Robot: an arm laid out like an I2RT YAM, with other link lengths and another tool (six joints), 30 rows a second.
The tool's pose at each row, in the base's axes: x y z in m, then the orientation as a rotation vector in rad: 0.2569 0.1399 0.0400 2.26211 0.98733 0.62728; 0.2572 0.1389 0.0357 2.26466 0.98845 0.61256; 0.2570 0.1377 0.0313 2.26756 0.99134 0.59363; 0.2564 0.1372 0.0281 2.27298 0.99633 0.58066; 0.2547 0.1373 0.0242 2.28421 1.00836 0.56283; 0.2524 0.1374 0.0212 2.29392 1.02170 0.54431; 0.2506 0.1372 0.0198 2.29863 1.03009 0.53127; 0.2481 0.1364 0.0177 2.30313 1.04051 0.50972; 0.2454 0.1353 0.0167 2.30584 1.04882 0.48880; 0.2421 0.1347 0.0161 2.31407 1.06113 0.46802; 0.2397 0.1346 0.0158 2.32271 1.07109 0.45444; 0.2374 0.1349 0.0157 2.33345 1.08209 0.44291; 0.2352 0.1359 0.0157 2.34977 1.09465 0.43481; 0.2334 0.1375 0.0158 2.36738 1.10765 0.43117; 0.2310 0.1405 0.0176 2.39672 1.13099 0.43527
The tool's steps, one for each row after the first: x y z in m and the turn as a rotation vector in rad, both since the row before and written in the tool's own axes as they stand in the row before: -0.0014 -0.0022 0.0036 0.00425 -0.00986 -0.00341; -0.0018 -0.0024 0.0034 0.00588 -0.01219 -0.00536; -0.0013 -0.0022 0.0021 0.00829 -0.00695 -0.00385; -0.0016 -0.0035 0.0018 0.01690 -0.00730 -0.00652; -0.0018 -0.0032 0.0009 0.01638 -0.00741 -0.00803; -0.0015 -0.0018 0.0001 0.00937 -0.00576 -0.00596; -0.0024 -0.0023 0.0005 0.01137 -0.01104 -0.00923; -0.0027 -0.0015 -0.0003 0.00901 -0.01148 -0.00859; -0.0026 -0.0019 -0.0011 0.01545 -0.00909 -0.00847; -0.0016 -0.0015 -0.0010 0.01371 -0.00468 -0.00522; -0.0012 -0.0016 -0.0012 0.01560 -0.00248 -0.00444; -0.0006 -0.0019 -0.0014 0.02036 0.00149 -0.00221; 0.0001 -0.0019 -0.0014 0.02084 0.00502 -0.00094; 0.0010 -0.0022 -0.0035 0.03363 0.01596 -0.00041
